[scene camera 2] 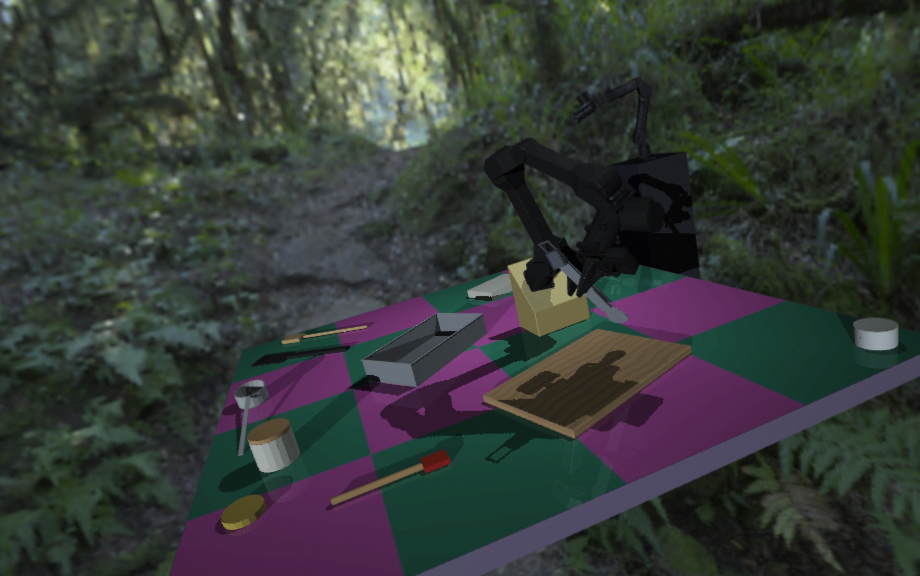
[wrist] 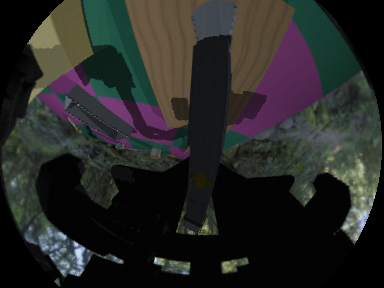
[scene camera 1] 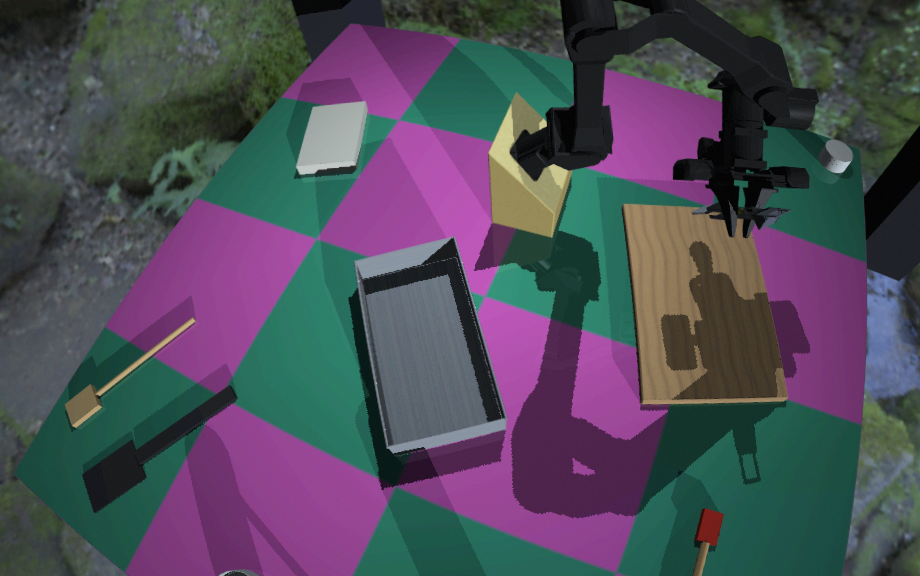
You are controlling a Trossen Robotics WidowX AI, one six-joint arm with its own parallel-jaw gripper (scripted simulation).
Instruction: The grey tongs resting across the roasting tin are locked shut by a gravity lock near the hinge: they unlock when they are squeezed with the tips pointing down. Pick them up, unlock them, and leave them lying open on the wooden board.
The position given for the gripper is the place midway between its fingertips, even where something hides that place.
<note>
In view: the gripper (scene camera 1: 738,237), a black spatula (scene camera 1: 110,478) and a wooden board (scene camera 1: 704,330).
The gripper is seen too in scene camera 2 (scene camera 2: 573,296) and in the wrist view (wrist: 200,160). The wooden board also shows in scene camera 2 (scene camera 2: 570,391) and in the wrist view (wrist: 165,42).
</note>
